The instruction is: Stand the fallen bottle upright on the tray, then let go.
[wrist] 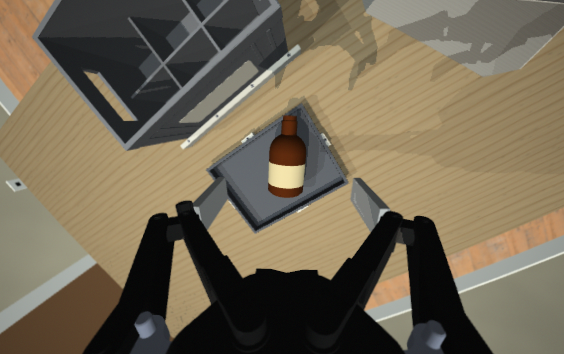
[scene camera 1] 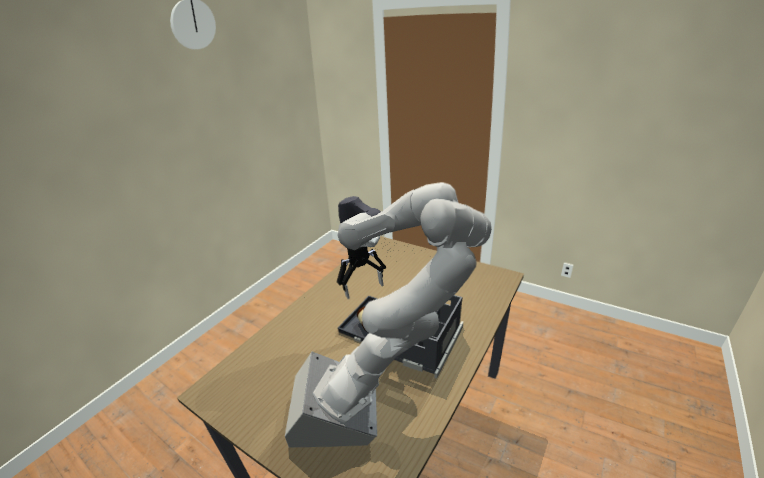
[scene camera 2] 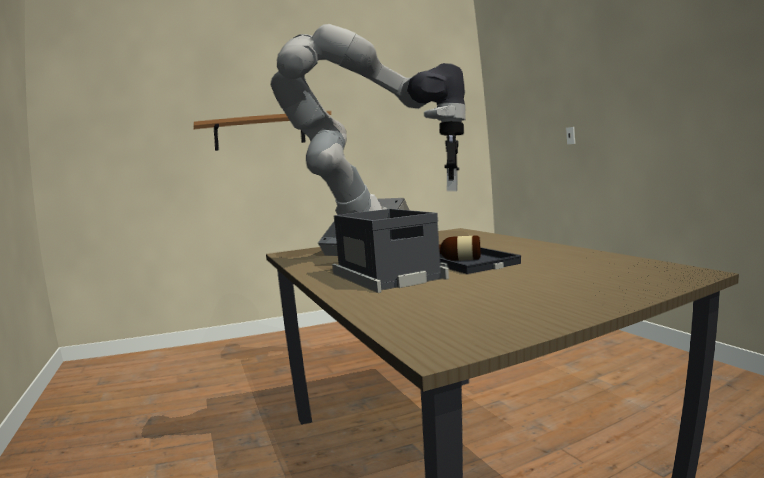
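Observation:
The brown bottle (scene camera 1: 361,316) (scene camera 2: 464,248) (wrist: 286,176) with a cream label lies on its side in the shallow dark tray (scene camera 1: 350,325) (scene camera 2: 498,259) (wrist: 245,180). In the wrist view its neck reaches the tray's upper corner and its base is near the lower rim. In scene camera 1 the arm hides most of it. My gripper (scene camera 1: 364,288) (scene camera 2: 451,184) (wrist: 288,188) is open and empty, pointing down high above the tray. In the wrist view its fingertips stand wide to either side of the bottle.
A tall dark crate (scene camera 1: 422,355) (scene camera 2: 408,256) (wrist: 215,77) with inner dividers stands close beside the tray. A pale rail (wrist: 240,96) runs along its foot. The arm's grey base (scene camera 1: 332,417) (wrist: 475,35) stands on the same table (scene camera 1: 247,360) (scene camera 2: 540,315).

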